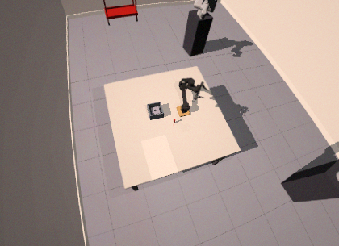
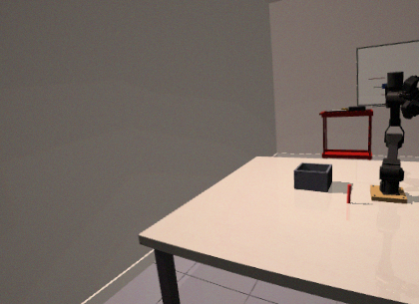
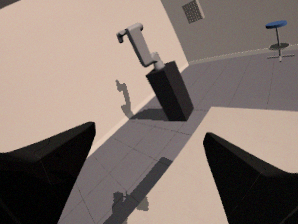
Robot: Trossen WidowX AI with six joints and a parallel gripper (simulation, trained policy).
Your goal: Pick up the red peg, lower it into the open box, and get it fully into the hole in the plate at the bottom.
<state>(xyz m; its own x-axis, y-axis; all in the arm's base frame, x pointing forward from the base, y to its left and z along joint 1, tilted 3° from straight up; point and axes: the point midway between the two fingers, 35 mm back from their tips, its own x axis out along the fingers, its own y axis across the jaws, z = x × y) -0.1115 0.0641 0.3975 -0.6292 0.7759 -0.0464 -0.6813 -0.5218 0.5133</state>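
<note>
My gripper tip is now 37 cm above the red peg, 31 cm short of it and 3 cm to the left of it. Also, from my gripper tip: grey plate: 45 cm ahead, 37 cm below, 23 cm to the right; then dark box: 45 cm ahead, 39 cm below, 23 cm to the right.
</note>
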